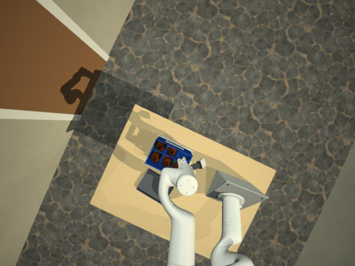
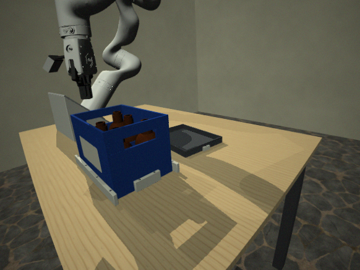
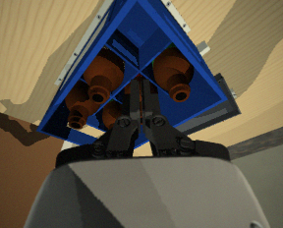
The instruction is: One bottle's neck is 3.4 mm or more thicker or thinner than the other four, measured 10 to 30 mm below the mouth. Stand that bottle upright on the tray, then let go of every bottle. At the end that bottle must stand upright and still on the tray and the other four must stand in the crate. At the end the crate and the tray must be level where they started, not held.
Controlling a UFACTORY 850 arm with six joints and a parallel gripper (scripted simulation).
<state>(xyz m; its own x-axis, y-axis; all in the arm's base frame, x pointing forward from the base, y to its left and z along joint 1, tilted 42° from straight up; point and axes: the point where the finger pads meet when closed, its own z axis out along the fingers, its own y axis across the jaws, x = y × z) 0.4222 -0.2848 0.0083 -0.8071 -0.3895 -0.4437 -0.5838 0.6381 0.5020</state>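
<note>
My hand is 160 mm above the brown bottle, 90 mm to the right of it and 20 mm short of it. Round my hand: blue crate (160 mm below, 90 mm ahead, 30 mm to the left); dark tray (310 mm to the left, 230 mm below, 130 mm ahead).
</note>
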